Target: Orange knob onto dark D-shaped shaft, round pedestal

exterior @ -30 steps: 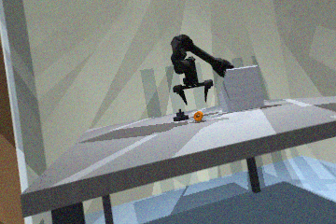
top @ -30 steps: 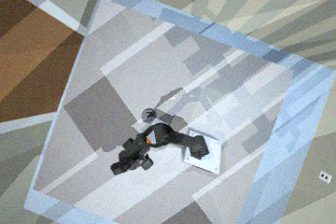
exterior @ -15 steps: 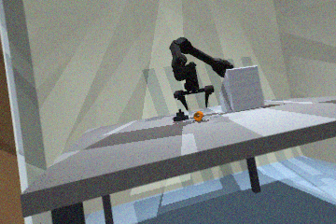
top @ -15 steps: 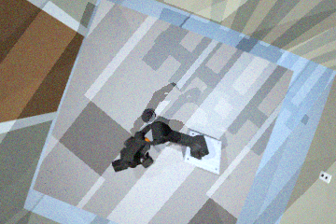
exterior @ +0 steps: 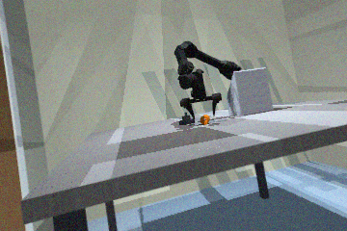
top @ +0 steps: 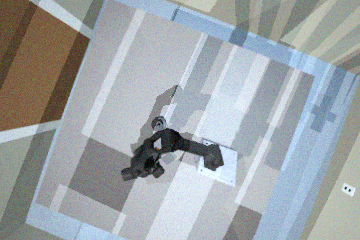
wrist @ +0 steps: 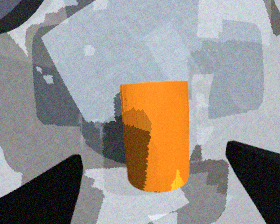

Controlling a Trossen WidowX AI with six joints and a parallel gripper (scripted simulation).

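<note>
My gripper tip is now 1 cm to the left of the orange knob, 1 cm past it and 1 cm above it. From my gripper tip the other things lie so: dark round pedestal 17 cm to the right, 4 cm ahead.
</note>
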